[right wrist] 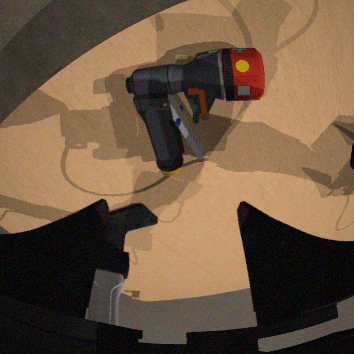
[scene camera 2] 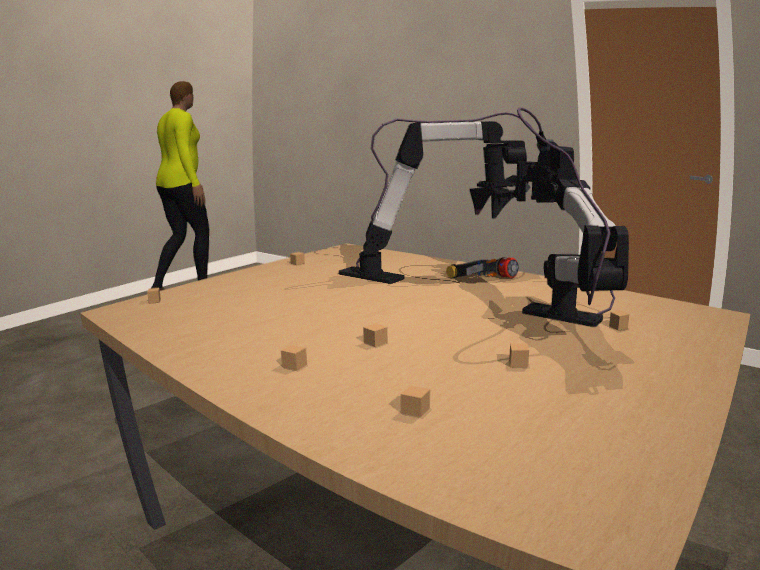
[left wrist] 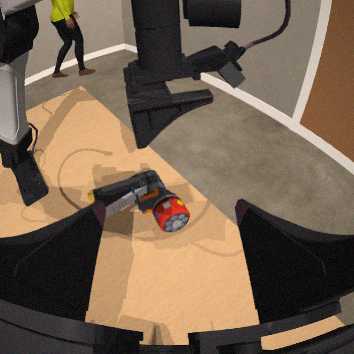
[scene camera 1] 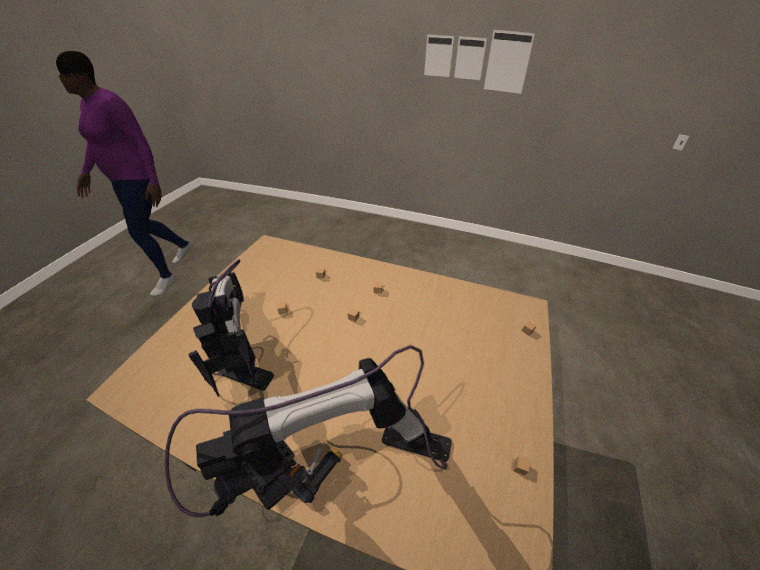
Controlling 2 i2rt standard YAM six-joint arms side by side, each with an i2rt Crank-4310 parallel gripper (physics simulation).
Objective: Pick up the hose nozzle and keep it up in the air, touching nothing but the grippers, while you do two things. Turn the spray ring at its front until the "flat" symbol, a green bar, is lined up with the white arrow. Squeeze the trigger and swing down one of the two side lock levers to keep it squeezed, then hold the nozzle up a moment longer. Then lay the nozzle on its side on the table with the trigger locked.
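Places are measured from the left arm's base along level axes (x down, y ahead, z right), in metres.
Where they show: left gripper, between the fingertips: point(scene camera 2: 529, 194) point(left wrist: 169, 203) point(scene camera 1: 236, 387); right gripper, between the fingertips: point(right wrist: 172, 204) point(scene camera 2: 485, 216) point(left wrist: 138, 129) point(scene camera 1: 292, 463); left arm's base, origin of its link: point(scene camera 2: 562, 316) point(scene camera 1: 245, 374); right arm's base, origin of its link: point(right wrist: 112, 221) point(scene camera 2: 370, 276) point(left wrist: 28, 175) point(scene camera 1: 416, 441).
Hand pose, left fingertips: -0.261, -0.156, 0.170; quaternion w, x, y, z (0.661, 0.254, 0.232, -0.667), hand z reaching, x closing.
Things, the pixels of their top centre, and the offset from my left fingertips, as dx, dy, dz. "*": a spot on its surface instead. Level surfaces: height alone.
- hose nozzle, a spot on its surface: point(right wrist: 162, 135) point(left wrist: 120, 185) point(scene camera 1: 320, 470) * +0.226, -0.053, +0.220
- grey trigger, centre of its top: point(right wrist: 185, 132) point(left wrist: 124, 196) point(scene camera 2: 475, 265) point(scene camera 1: 312, 464) +0.226, -0.044, +0.193
- orange part, a spot on its surface: point(right wrist: 202, 102) * +0.215, -0.080, +0.156
- table, height of its surface: dx +0.261
- cube, centre of its top: point(scene camera 2: 297, 253) point(scene camera 1: 523, 463) +0.227, +0.125, +0.754
The hose nozzle point(scene camera 1: 324, 473) point(scene camera 2: 471, 268) point(left wrist: 116, 188) point(right wrist: 162, 135) lies on its side on the table. Its red spray ring point(scene camera 2: 507, 267) point(left wrist: 171, 214) point(right wrist: 255, 75) shows a yellow dot and a grey square, with a teal mark at the ring's edge in the right wrist view. A green bar and the white arrow do not show. The grey trigger point(left wrist: 122, 201) point(right wrist: 187, 128) stands out from the handle. An orange part point(right wrist: 202, 102) sits by the body. My left gripper point(left wrist: 169, 203) is open, above and away from the nozzle. My right gripper point(scene camera 2: 486, 214) point(right wrist: 172, 204) is open and empty, above the nozzle, not touching it.
Several small wooden cubes stand on the table point(scene camera 1: 429, 319) point(scene camera 2: 343, 423), among them one cube point(scene camera 1: 522, 465) near the right edge in scene camera 1. The right arm point(scene camera 1: 319, 408) point(scene camera 2: 451, 130) reaches over the nozzle, close to the left arm in scene camera 2. The nozzle lies near a table edge.
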